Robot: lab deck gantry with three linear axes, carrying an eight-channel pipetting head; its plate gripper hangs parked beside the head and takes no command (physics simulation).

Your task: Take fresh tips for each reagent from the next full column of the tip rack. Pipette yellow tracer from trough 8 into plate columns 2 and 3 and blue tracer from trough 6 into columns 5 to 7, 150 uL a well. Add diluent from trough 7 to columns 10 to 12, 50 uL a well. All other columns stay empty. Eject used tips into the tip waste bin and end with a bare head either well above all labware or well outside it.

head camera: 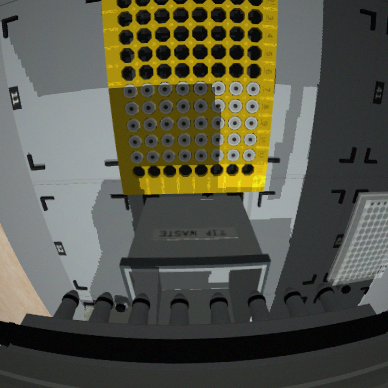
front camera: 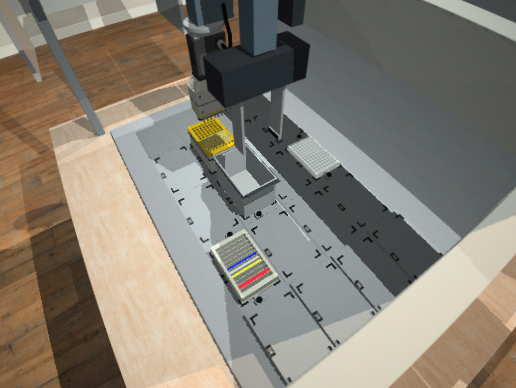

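Observation:
The pipetting head [front camera: 206, 100] hangs over the yellow tip rack [front camera: 192, 131] [head camera: 267, 130]. Its eight nozzles [head camera: 179, 305] are bare in the head view. Tips stand in rack columns 7 to 11; columns 2 to 6 and 12 show empty holes, and column 1 is out of the head view. The parked plate gripper [front camera: 259, 144] is open and empty beside the head. The trough reservoir [front camera: 218, 257] shows a blue line [front camera: 242, 261], a yellow line [front camera: 246, 268] and a pale strip between them. The white plate [front camera: 314, 156] [head camera: 357, 240] shows no coloured wells.
The grey tip waste bin [front camera: 260, 201] [head camera: 200, 215] stands directly beside the tip rack, between it and the reservoir. One gripper finger hangs over the bin in the front view. A red line [front camera: 254, 279] shows in the reservoir.

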